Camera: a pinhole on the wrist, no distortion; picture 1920 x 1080 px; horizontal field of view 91.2 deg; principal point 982.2 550.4 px. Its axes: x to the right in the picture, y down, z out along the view. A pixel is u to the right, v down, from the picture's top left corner.
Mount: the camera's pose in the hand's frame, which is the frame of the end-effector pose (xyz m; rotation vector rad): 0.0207 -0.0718 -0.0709 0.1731 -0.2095 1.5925
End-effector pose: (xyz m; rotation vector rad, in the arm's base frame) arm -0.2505 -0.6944 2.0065 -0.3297 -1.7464 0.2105
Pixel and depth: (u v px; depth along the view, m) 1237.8 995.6 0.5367
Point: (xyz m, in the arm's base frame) -0.6818 -0.8205 1.7019
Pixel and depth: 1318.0 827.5 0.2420
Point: -0.4242 -0.7517 1.9315
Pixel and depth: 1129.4 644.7 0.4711
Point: -0.6500 -0.7991 1.9274
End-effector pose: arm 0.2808 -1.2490 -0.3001 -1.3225 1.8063 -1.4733
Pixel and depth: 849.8 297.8 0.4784
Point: 0.6250 -1.5485 -0.1630
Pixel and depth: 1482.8 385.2 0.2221
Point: 0.4038 -1.3778 -0.3365
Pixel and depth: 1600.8 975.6 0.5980
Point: 0.8243 -1.3026 -0.6976
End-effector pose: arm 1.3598 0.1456 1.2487 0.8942 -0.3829 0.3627
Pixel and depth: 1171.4 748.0 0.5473
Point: 1.2288 -0.3169 1.4052
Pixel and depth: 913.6 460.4 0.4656
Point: 1.4451 -0.2712 1.3415
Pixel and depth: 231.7 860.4 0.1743
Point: 1.4325 -0.0544 1.0983
